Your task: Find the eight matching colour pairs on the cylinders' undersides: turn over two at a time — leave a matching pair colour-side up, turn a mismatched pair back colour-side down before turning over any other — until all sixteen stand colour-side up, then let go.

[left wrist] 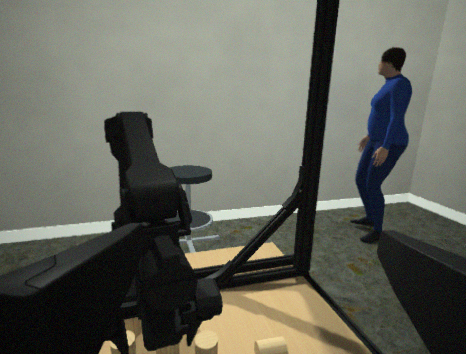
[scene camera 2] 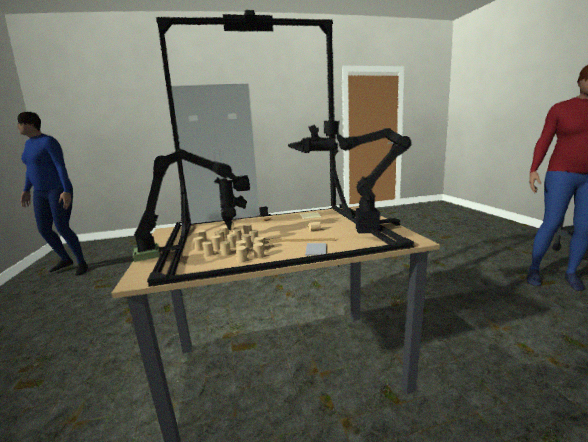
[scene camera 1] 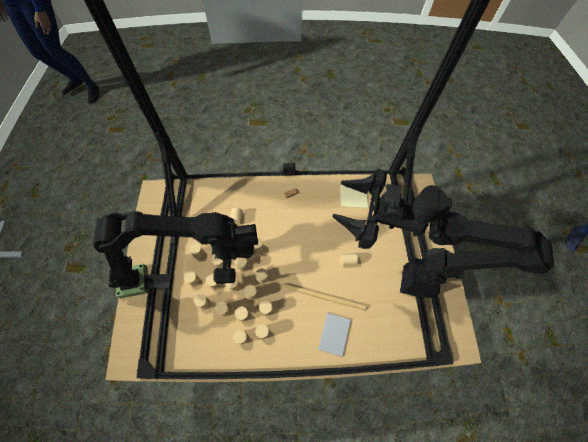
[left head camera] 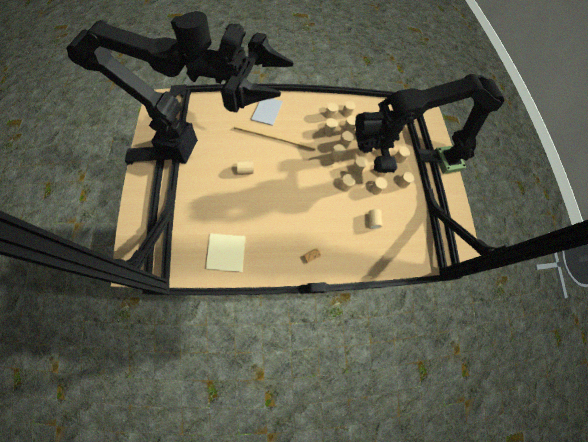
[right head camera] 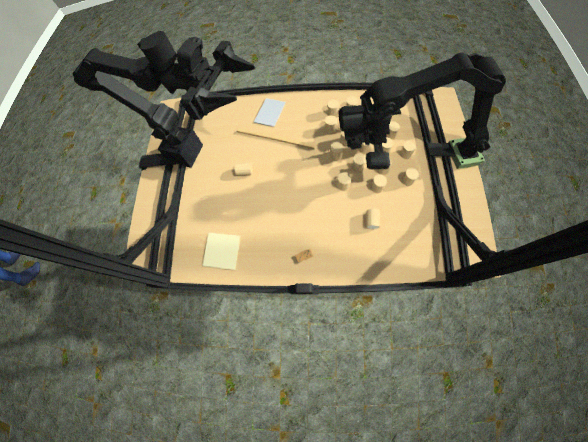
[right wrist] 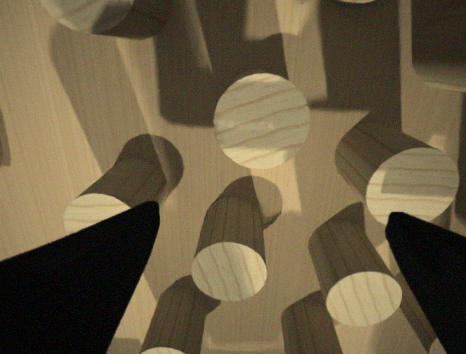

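Seen in the pictures: left gripper, fingertip midpoint: (left wrist: 260, 237) (scene camera 2: 288, 145) (scene camera 1: 337, 198) (left head camera: 287, 78) (right head camera: 245, 82); right gripper, fingertip midpoint: (left wrist: 158, 351) (scene camera 2: 229, 226) (scene camera 1: 230, 261) (left head camera: 372, 157) (right head camera: 370, 153) (right wrist: 271, 217); left arm's base at its link origin: (scene camera 2: 367, 210) (scene camera 1: 426, 274) (left head camera: 171, 132) (right head camera: 175, 139); right arm's base at its link origin: (scene camera 2: 146, 248) (scene camera 1: 129, 279) (left head camera: 452, 157) (right head camera: 467, 150).
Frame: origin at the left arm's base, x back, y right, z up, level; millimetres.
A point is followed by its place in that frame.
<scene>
Many pale wooden cylinders stand upright in a loose group under my right arm; one standing cylinder (left head camera: 347, 182) @[x -569, y -16, z -46 mm] (right head camera: 343, 181) @[x -572, y -15, z -45 mm] is at the group's edge. The tops I can see are plain wood; undersides are hidden. My right gripper (scene camera 2: 229, 227) @[x -630, y -121, z -24 mm] (right wrist: 271, 217) @[x -630, y -121, z -24 mm] is open, pointing down among or just above the group; standing cylinders (right wrist: 229, 271) @[x -680, y -119, z -46 mm] (right wrist: 364, 299) @[x -671, y -194, z -46 mm] show between and beside its fingers. My left gripper (left head camera: 286, 79) @[x -352, y 0, z 316 mm] (right head camera: 244, 83) @[x -352, y 0, z 316 mm] (scene camera 1: 338, 200) @[x -352, y 0, z 316 mm] (scene camera 2: 290, 146) @[x -352, y 0, z 316 mm] is open and empty, held level high above the table. My right arm hides part of the group in the head views.
One cylinder (left head camera: 245, 168) @[x -255, y 27, z -61 mm] (scene camera 1: 350, 259) @[x -247, y 8, z -58 mm] lies on its side near mid-table; another (left head camera: 375, 219) @[x -681, y 72, z -57 mm] (right head camera: 373, 219) @[x -686, y 71, z -56 mm] lies near the group. A thin stick (left head camera: 274, 138) @[x -303, y -128, z -89 mm], blue-grey pad (left head camera: 267, 111) @[x -243, y -235, z -89 mm], yellow sheet (left head camera: 226, 252) @[x -280, y 287, z -93 mm] and small brown block (left head camera: 312, 255) @[x -523, y 225, z -88 mm] lie on the table. Black frame rails (scene camera 2: 280, 261) @[x -366, y -398, z -77 mm] edge it.
</scene>
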